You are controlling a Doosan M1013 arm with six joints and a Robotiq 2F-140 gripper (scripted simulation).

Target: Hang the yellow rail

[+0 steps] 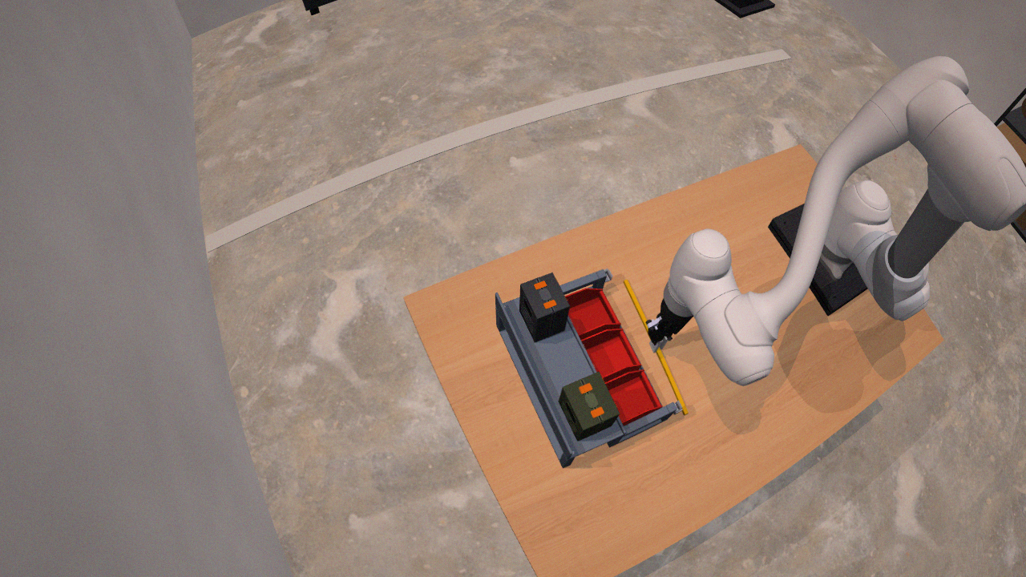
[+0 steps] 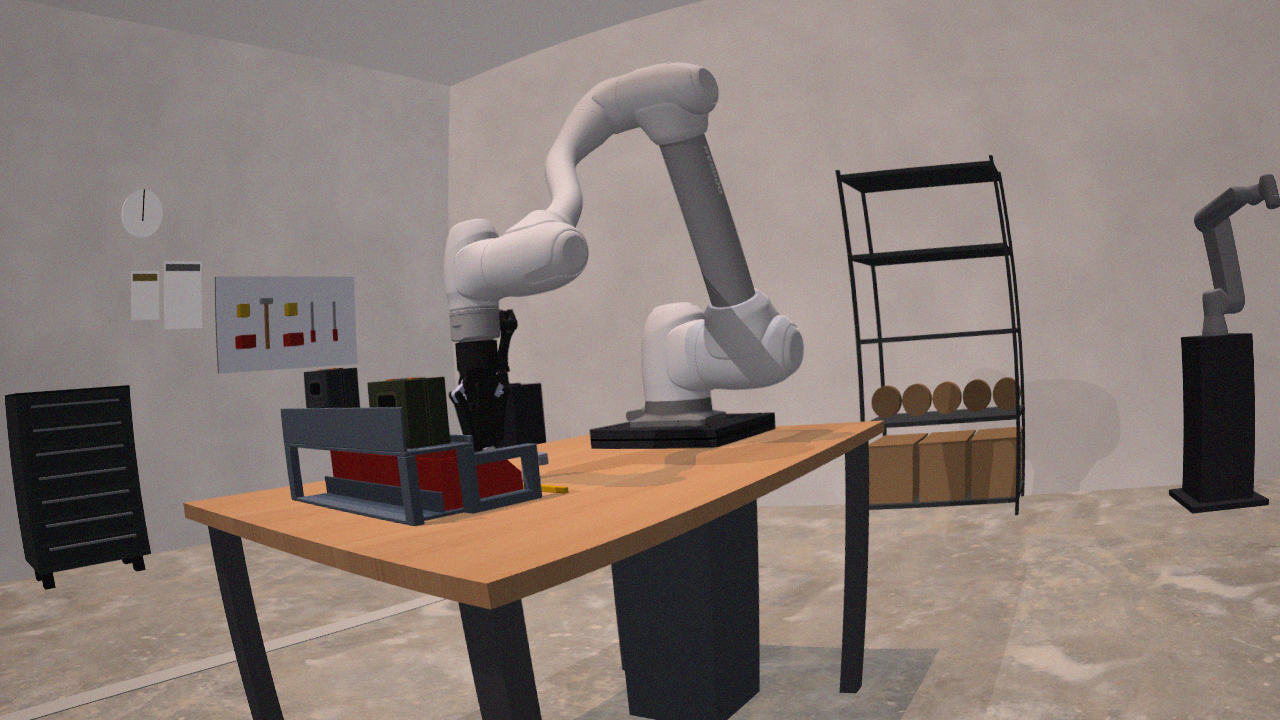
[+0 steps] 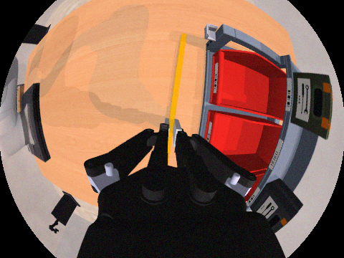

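My gripper is now 30 mm above the yellow rail. From my hand the other things lie so: green box (270 mm ahead, 50 mm to the left, 110 mm above); then rack bar (60 mm ahead, 20 mm to the right, 30 mm below); then black box (220 mm ahead, 180 mm to the right, 130 mm above).
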